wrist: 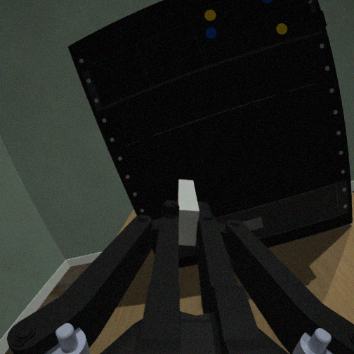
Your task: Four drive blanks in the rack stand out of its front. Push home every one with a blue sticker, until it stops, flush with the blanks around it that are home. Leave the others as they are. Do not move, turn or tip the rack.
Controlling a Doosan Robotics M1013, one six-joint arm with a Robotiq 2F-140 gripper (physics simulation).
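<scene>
The black rack [220, 155] stands ahead, seen tilted in the wrist view, with its front facing me. Near its top, at the upper edge of the view, are two blue stickers, one [211, 33] below a yellow sticker [210, 15] and another blue sticker [267, 1] cut off by the view's edge. A second yellow sticker [281, 29] is at the upper right. The front is too dark to tell which blanks stand out. My gripper [184, 192] is shut and empty, its pale pads together, in front of the rack's lower part and well below the stickers in the view.
The wooden table top [295, 255] lies under the rack, with the rack's shadow on it. A green wall [40, 125] is behind and to the left. A white skirting strip [82, 260] and dark floor [65, 280] show at the lower left. Rows of pale holes run down both rack sides.
</scene>
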